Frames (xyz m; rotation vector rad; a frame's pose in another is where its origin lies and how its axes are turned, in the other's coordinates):
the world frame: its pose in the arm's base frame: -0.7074 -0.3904 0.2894 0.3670 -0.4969 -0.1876
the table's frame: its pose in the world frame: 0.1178 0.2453 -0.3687 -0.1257 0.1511 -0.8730
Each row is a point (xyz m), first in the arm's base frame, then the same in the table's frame.
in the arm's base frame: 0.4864 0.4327 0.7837
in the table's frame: -0.0390 1.2076 0.1411
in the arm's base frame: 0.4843 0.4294 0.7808
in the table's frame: -0.0370 1.2032 0.1402
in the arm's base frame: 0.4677 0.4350 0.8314
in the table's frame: -0.0550 1.2143 0.1894
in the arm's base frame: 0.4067 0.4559 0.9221
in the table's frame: -0.1128 1.2143 0.2845
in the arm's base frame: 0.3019 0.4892 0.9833
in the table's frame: -0.2012 1.1724 0.3637
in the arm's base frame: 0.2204 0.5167 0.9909
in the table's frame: -0.2676 1.1233 0.3889
